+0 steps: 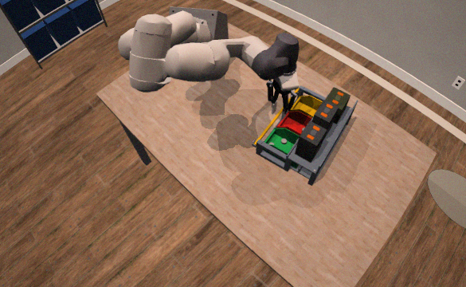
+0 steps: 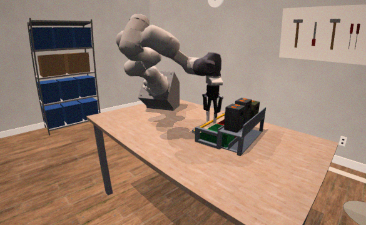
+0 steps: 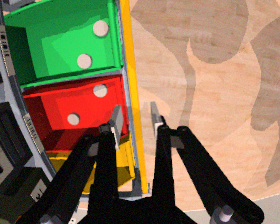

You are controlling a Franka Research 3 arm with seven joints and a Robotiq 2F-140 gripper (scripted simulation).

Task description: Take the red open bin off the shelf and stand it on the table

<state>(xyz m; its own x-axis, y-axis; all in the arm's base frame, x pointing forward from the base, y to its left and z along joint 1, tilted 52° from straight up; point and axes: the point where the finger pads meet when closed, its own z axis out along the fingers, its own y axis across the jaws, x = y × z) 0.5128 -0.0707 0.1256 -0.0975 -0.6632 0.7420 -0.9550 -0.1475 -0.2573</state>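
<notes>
The yellow bar lies 3 cm below my hand. From my hand the other things lie so: red open bin 11 cm ahead, 5 cm below, 1 cm to the right; then yellow bin 12 cm ahead, 10 cm to the left, 5 cm below; then green bin 12 cm to the right, 9 cm ahead, 5 cm below.
</notes>
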